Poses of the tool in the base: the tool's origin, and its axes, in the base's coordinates. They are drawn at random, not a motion.
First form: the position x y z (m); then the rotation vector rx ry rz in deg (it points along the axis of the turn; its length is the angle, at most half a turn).
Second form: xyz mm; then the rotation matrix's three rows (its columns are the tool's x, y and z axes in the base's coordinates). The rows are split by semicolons. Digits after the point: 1 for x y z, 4 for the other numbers.
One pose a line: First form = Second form
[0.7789, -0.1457, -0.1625, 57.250, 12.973, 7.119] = 778.9, -145.7, -162.5; 0.9695, 0.0001, 0.2451; 0.2068, 0.5365, -0.8182; -0.1316, 0.8439, 0.5201
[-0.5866, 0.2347, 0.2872, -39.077, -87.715, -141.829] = -586.6, 234.7, 287.2; -0.8849, 0.3579, 0.2980; 0.1068, -0.4669, 0.8778; 0.4533, 0.8086, 0.3750
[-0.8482, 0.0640, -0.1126, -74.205, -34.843, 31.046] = -848.2, 64.0, -112.6; 0.7282, -0.0311, -0.6847; 0.6766, 0.1924, 0.7108; 0.1096, -0.9808, 0.1611
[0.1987, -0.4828, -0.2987, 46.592, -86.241, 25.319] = 198.7, -482.8, -298.7; 0.0582, -0.7137, -0.6980; -0.2232, 0.6722, -0.7060; 0.9730, 0.1968, -0.1202
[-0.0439, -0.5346, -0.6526, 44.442, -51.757, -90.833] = -43.9, -534.6, -652.6; -0.1860, 0.4831, -0.8556; -0.9823, -0.1096, 0.1516; -0.0205, 0.8687, 0.4950
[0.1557, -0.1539, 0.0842, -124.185, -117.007, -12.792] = 155.7, -153.9, 84.2; 0.0592, 0.9982, 0.0021; 0.9751, -0.0583, 0.2139; 0.2136, -0.0106, -0.9769
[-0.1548, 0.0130, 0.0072, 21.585, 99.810, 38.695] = -154.8, 13.0, 7.2; -0.2770, -0.0945, 0.9562; 0.5747, 0.7812, 0.2437; -0.7701, 0.6170, -0.1621
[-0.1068, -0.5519, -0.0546, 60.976, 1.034, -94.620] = -106.8, -551.9, -54.6; 0.0222, 0.7830, -0.6216; -0.7693, -0.3837, -0.5109; -0.6385, 0.4895, 0.5939
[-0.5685, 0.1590, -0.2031, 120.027, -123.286, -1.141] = -568.5, 159.0, -203.1; -0.0219, -0.9939, -0.1081; -0.9957, 0.0314, -0.0868; 0.0897, 0.1057, -0.9903
